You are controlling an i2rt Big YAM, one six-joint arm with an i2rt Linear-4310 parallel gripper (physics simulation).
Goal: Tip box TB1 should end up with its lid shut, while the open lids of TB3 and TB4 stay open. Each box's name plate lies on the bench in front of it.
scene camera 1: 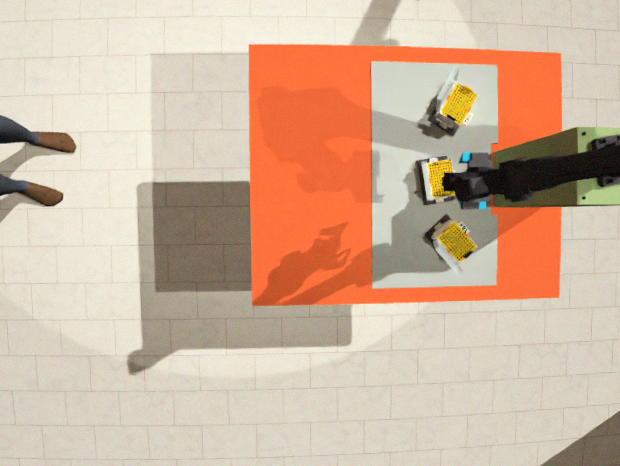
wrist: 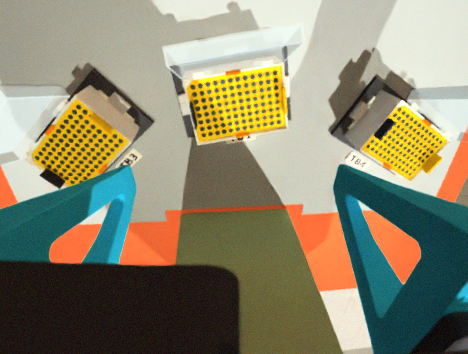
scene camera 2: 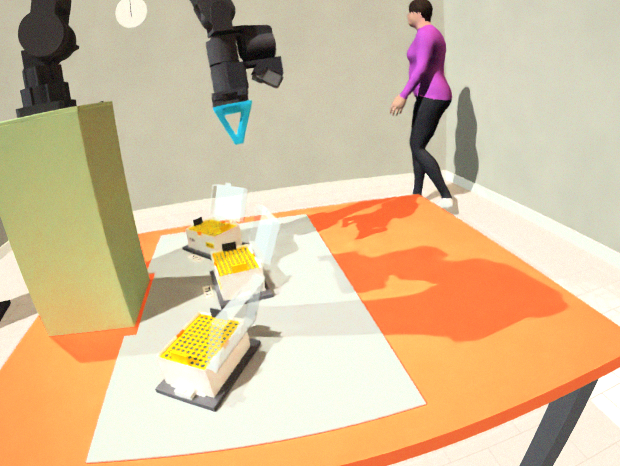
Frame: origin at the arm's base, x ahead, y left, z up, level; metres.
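Seen in the pictures: gripper, between the fingertips: [wrist: 234,176] [scene camera 2: 238,142]; arm's base, origin of its link: [scene camera 2: 49,112].
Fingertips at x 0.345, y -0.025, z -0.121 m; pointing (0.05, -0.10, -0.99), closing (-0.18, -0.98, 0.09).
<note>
Pixels of each thing's top centre, then the offset from my fingertips to it. Level surfaces: height alone.
- Tip box TB1, centre of its top: [wrist: 239,109] [scene camera 2: 233,253] [scene camera 1: 443,178] 0.214 m down, 0.043 m back, 0.017 m right
- TB3's lid, centre of its top: [scene camera 2: 225,184] [scene camera 1: 454,259] 0.135 m down, 0.003 m ahead, 0.233 m left
- TB4's lid, centre of its top: [scene camera 2: 229,289] [scene camera 1: 453,84] 0.135 m down, 0.100 m back, 0.293 m right
- pale grey mat, height of its surface: 0.288 m down
- orange bench, height of its surface: 0.291 m down
Tip box TB1 [scene camera 1: 441,177] [scene camera 2: 237,260] [wrist: 237,104] is the middle box, with a yellow tip rack; its clear lid [scene camera 2: 268,233] [wrist: 232,47] stands open on the far side. Its name plate [scene camera 2: 207,290] [wrist: 241,139] is partly hidden in the wrist view. TB3 [scene camera 1: 457,241] [scene camera 2: 214,233] [wrist: 80,145] and TB4 [scene camera 1: 458,104] [scene camera 2: 202,345] [wrist: 406,142] stand either side, with TB3's lid [scene camera 1: 451,258] [scene camera 2: 229,202] and TB4's lid [scene camera 1: 447,85] [scene camera 2: 245,300] open. My gripper [scene camera 1: 474,181] [scene camera 2: 238,140] [wrist: 234,176] is open and empty, high above the bench on TB1's plate side.
The boxes stand on a pale grey mat [scene camera 1: 395,100] [scene camera 2: 325,370] on the orange bench [scene camera 1: 300,240] [scene camera 2: 481,380]. A green pedestal [scene camera 1: 561,170] [scene camera 2: 55,215] carries the arm beside the mat. Name plates for TB3 [wrist: 131,159] and TB4 [wrist: 357,160] lie before their boxes. A person [scene camera 2: 431,65] stands beyond the bench.
</note>
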